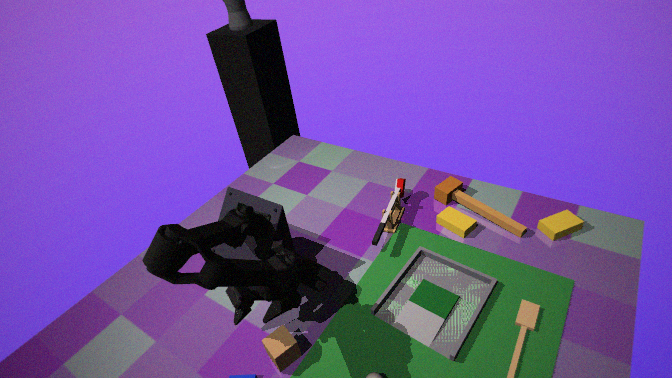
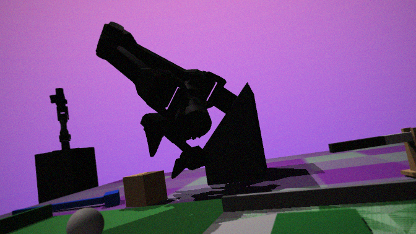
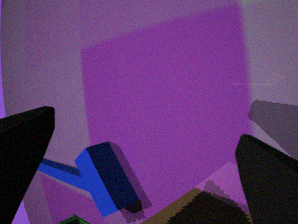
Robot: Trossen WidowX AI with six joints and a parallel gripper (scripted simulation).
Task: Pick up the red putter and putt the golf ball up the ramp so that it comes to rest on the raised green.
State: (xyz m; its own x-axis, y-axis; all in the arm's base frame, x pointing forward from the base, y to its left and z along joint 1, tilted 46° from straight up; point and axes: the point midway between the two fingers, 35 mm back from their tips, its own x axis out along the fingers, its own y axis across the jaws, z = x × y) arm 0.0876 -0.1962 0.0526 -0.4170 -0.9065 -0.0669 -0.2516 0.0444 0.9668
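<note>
Right now the red putter is 15 cm ahead of my gripper tip and 50 cm to the left of it. Round my gripper tip: small wooden stand 16 cm ahead, 52 cm to the left, 3 cm below; then blue mallet 5 cm ahead, 22 cm to the right, 5 cm below; then white golf ball 32 cm ahead, 1 cm to the left, 4 cm below.
</note>
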